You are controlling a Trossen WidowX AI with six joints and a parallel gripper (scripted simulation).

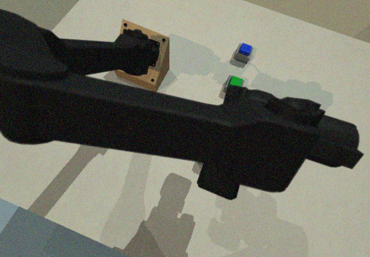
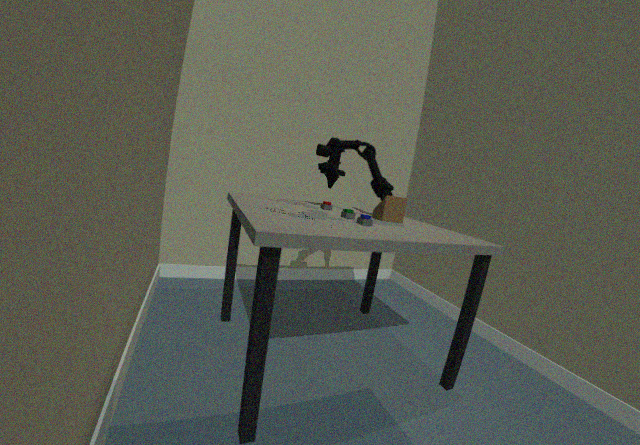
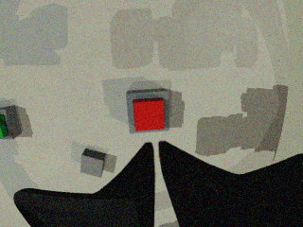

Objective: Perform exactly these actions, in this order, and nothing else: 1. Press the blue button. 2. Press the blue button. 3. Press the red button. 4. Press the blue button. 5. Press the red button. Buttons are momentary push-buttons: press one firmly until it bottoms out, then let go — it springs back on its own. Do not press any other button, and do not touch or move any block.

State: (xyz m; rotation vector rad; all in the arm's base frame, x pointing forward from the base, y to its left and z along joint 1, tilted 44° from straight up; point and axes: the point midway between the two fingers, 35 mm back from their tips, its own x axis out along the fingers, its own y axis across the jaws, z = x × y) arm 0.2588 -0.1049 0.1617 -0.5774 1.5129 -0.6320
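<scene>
The blue button is 370 mm to the left of my gripper tip and 90 mm below it. From my gripper tip the other things lie so: small grey block (70 mm behind, 90 mm to the left, 100 mm below); red button (80 mm below); green button (230 mm to the left, 80 mm below).
</scene>
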